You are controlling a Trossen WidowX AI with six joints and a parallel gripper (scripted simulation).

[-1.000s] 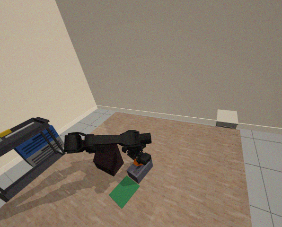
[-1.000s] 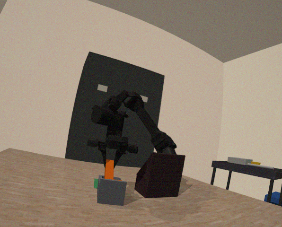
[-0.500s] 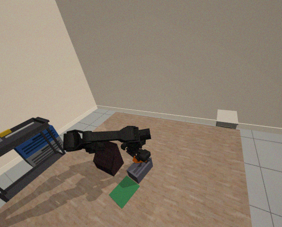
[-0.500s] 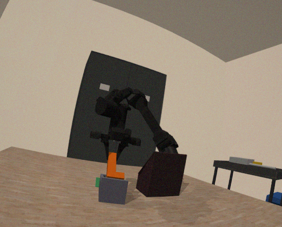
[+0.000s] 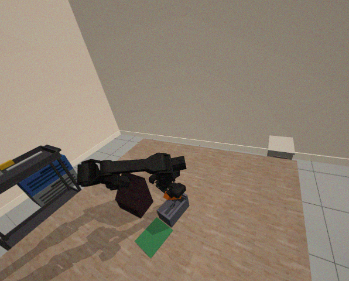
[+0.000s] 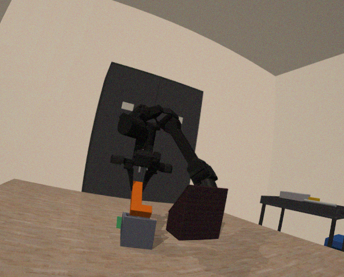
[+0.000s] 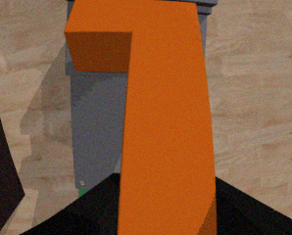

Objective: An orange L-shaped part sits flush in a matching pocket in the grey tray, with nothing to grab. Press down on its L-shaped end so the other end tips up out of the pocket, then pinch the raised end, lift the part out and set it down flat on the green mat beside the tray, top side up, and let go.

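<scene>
Right now the green mat is 170 mm below my gripper tip, 140 mm to the right of it and 30 mm behind it. Round my gripper tip: orange L-shaped part (40 mm to the left, 30 mm below, 10 mm behind).
</scene>
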